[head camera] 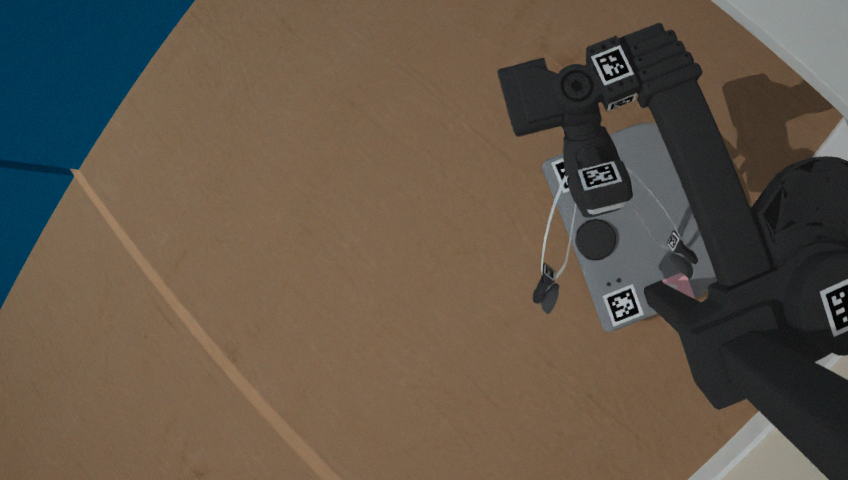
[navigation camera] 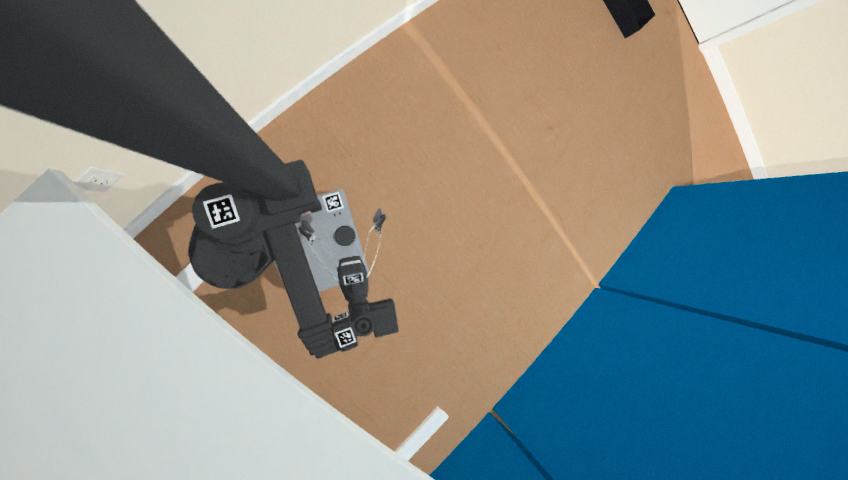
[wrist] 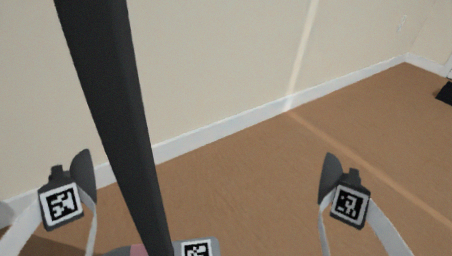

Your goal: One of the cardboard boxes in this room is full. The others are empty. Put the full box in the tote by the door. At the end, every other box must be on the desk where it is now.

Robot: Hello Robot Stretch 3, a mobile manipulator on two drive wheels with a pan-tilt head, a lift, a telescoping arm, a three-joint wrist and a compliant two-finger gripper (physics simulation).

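Seen in the pictures: gripper, fingertip midpoint: (head camera: 618,293) (navigation camera: 342,215) (wrist: 210,170); robot's base at its link origin: (head camera: 595,239) (navigation camera: 343,234).
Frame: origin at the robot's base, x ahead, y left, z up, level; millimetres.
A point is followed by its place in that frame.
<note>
My gripper (head camera: 614,278) {x 8, y 72, z 492 mm} (navigation camera: 343,224) {x 8, y 72, z 492 mm} (wrist: 210,170) {x 8, y 72, z 492 mm} is open, with its fingers wide apart and nothing between them. It hangs over my grey base (head camera: 630,249) {x -50, y 40, z 160 mm} (navigation camera: 327,261) {x -86, y -70, z 160 mm}. The white desk (head camera: 809,35) {x -254, y -105, z 720 mm} (navigation camera: 148,356) {x -377, y -63, z 720 mm} shows in part, at the top right of the head view and the lower left of the navigation view. No cardboard box shows in the frames. A black object (navigation camera: 630,16) {x 1876, y 759, z 88 mm} (wrist: 446,94) {x 1805, y 901, z 57 mm} is cut off by the view's edge, on the floor near a white panel (navigation camera: 737,14) {x 2686, y 674, z 263 mm}; I cannot tell whether it is the tote.
My dark mast (navigation camera: 178,107) {x -51, y 119, z 1129 mm} (wrist: 112,100) {x -65, y 116, z 532 mm} rises beside the gripper. A pale wall (navigation camera: 238,47) {x -117, y 543, z 466 mm} (wrist: 215,60) {x 99, y 648, z 351 mm} with a white baseboard runs behind the base. A white desk foot (navigation camera: 422,433) {x 50, y -1036, z 25 mm} sticks out over the brown floor. Blue floor sections (head camera: 59,71) {x 1005, y -843, z 266 mm} (navigation camera: 684,333) {x 1164, y -767, z 545 mm} lie past the brown floor.
</note>
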